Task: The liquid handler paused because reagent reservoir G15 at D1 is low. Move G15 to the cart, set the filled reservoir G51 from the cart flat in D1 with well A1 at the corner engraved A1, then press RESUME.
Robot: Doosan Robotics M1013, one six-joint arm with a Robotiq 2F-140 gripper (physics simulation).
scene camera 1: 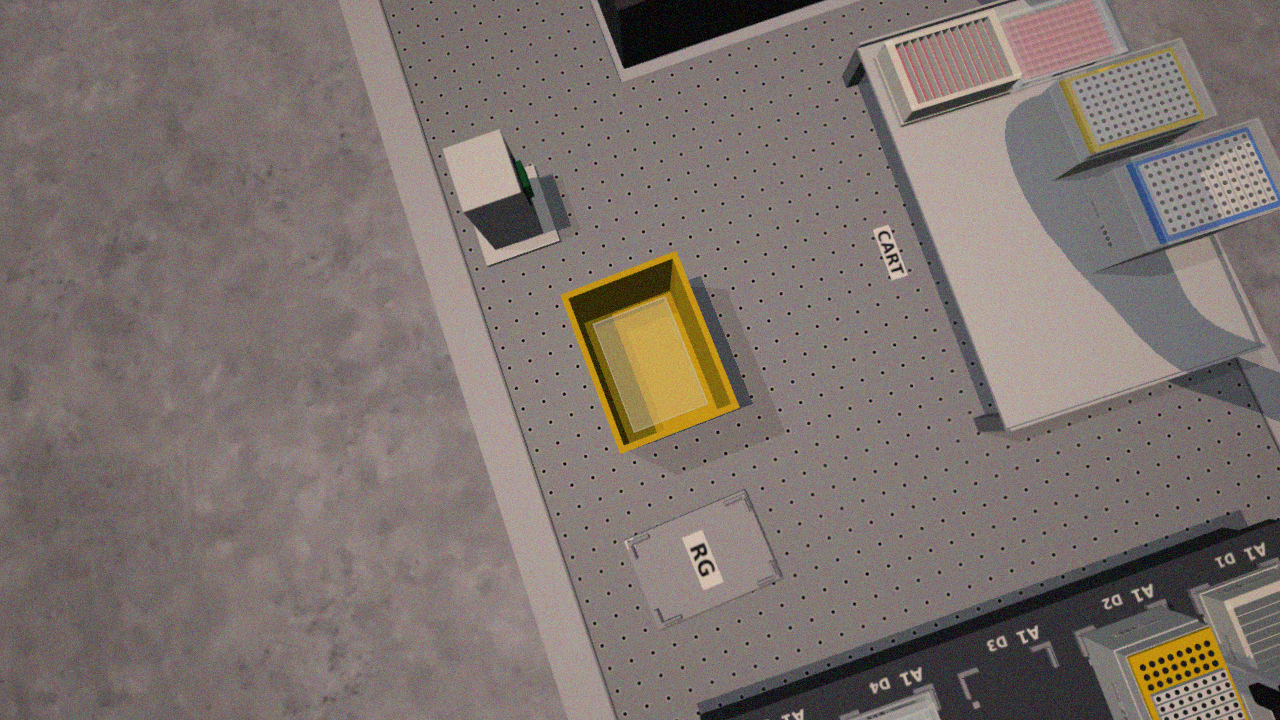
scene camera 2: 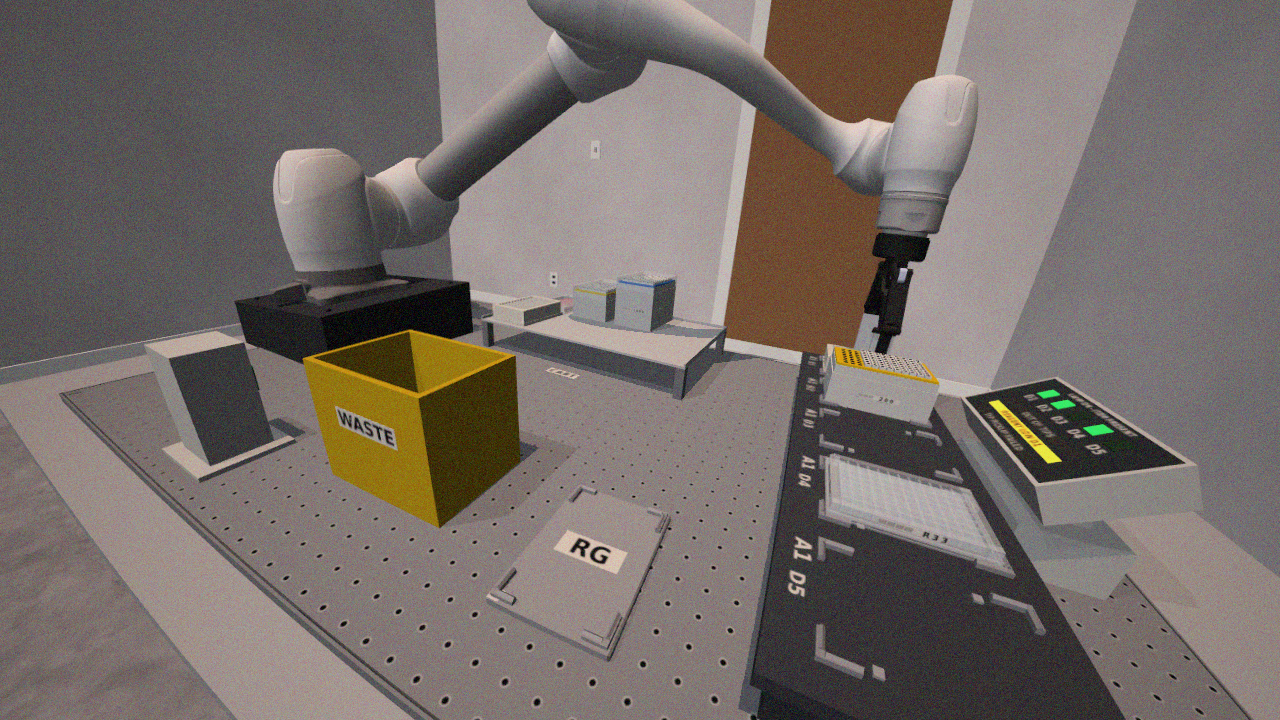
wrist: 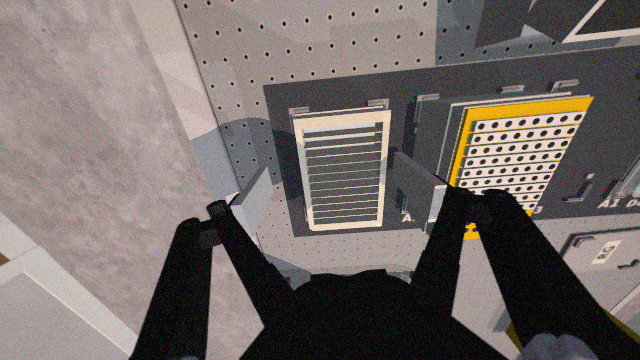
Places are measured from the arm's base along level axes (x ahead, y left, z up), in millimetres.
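Where they show: gripper, between the fingertips: [wrist: 331,172]; arm's base, origin of its link: [scene camera 2: 348,292].
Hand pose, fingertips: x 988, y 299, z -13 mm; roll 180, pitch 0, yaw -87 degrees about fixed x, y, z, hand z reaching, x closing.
Each offset is from my fingertips to the top centre of the thing. "spot": to the spot under its first point. Level surfaces: height alone.
The reservoir G15 {dx -4, dy -12, dz +11 mm} [wrist: 345,172] [scene camera 1: 1254,617], cream-rimmed with pale slots, sits in D1 on the dark deck {dz -21 mm} [wrist: 597,145]. Its label does not show. My gripper [wrist: 331,172] [scene camera 2: 878,338] is open and empty above the D1 end; in the wrist view its fingertips stand wide on either side of the reservoir. On the cart {dx -499, dy -37, dz -14 mm} [scene camera 1: 1029,349] [scene camera 2: 626,340], a cream reservoir with pink liquid {dx -660, dy -106, dz +11 mm} [scene camera 1: 957,64] [scene camera 2: 528,310], seemingly G51, stands at the far-left corner. A small grey box {dx -673, dy -613, dz +50 mm} [scene camera 1: 483,174] [scene camera 2: 210,394] has a green part on one side; no RESUME lettering is readable.
A yellow-topped tip rack {dx +0, dy -136, dz +44 mm} [scene camera 1: 1181,676] [scene camera 2: 881,383] [wrist: 515,160] stands beside D1. Clear plate R33 {dx +7, dy -384, dz -6 mm} [scene camera 2: 913,510] is in D4. The cart holds a pink plate {dx -661, dy +29, dz -6 mm} [scene camera 1: 1060,37] and yellow- {dx -553, dy +30, dz +44 mm} [scene camera 1: 1134,98] and blue-rimmed racks {dx -445, dy +31, dz +83 mm} [scene camera 1: 1203,183]. A WASTE bin {dx -452, dy -508, dz +55 mm} [scene camera 2: 474,438], RG plate {dx -231, dy -516, dz -66 mm} [scene camera 2: 537,591] and status screen {spot: dx +147, dy -293, dz +49 mm} [scene camera 2: 1074,438] stand nearby.
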